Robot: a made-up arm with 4 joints.
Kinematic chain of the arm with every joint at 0, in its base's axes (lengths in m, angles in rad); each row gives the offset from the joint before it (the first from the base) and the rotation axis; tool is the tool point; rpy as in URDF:
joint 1: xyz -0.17 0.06 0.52 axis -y
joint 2: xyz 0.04 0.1 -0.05 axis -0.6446 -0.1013 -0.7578
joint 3: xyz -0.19 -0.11 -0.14 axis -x
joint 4: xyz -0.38 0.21 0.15 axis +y
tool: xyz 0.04 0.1 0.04 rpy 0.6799 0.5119 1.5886
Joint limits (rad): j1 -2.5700..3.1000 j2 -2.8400..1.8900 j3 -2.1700..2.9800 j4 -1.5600..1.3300
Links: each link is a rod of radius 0.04 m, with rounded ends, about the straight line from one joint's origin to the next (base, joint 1, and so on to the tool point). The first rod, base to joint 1, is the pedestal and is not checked.
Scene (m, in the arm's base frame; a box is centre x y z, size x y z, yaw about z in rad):
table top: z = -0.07
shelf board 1: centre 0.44 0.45 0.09 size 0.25 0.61 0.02 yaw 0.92
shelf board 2: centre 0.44 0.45 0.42 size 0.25 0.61 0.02 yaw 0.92
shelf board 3: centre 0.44 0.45 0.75 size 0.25 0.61 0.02 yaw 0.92
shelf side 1: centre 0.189 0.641 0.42 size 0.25 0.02 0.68 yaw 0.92
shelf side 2: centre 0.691 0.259 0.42 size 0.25 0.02 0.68 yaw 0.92
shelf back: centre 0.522 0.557 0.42 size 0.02 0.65 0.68 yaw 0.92
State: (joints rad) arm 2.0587 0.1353 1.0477 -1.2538
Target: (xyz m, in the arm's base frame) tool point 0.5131 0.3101 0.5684
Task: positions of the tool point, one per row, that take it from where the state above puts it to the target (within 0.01 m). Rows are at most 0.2 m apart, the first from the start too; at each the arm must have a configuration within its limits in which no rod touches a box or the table.
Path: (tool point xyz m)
1: 0.3655 0.4152 0.2517
2: 0.3239 0.3624 0.2413
3: 0.3022 0.2569 0.2358
4: 0.3793 0.2143 0.3892
5: 0.4066 0.1702 0.5684
6: 0.4397 0.2485 0.5651
7: 0.4735 0.2971 0.5694
8: 0.5131 0.3101 0.5684

